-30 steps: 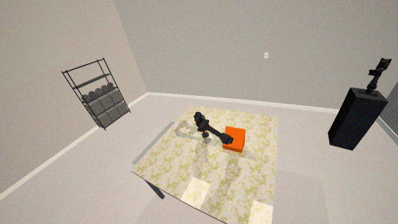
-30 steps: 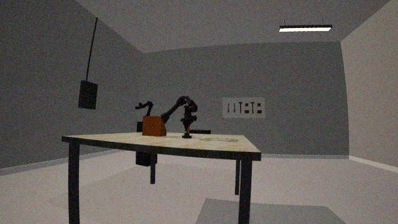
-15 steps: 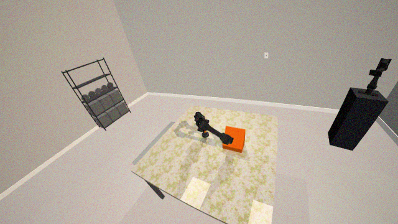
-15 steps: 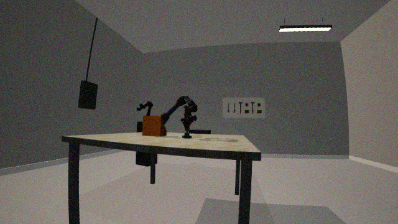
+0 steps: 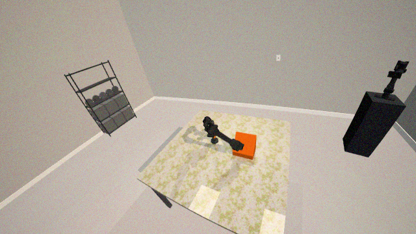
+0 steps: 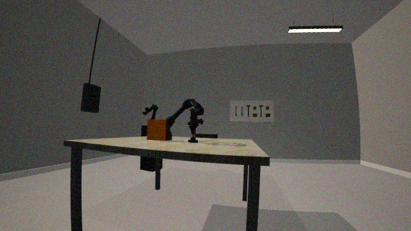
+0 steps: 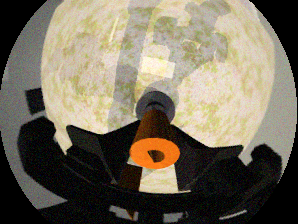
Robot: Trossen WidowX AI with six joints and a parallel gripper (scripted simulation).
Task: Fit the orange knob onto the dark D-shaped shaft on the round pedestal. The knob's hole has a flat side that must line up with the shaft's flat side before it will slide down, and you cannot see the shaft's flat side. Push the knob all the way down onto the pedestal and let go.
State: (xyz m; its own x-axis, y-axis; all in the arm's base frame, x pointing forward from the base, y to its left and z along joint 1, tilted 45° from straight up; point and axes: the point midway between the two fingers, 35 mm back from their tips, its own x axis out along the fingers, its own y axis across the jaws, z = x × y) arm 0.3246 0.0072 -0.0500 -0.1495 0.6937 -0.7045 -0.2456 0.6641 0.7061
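Right now my gripper tip is 2 cm below the orange knob. Round my gripper tip: dark pedestal 4 cm below.
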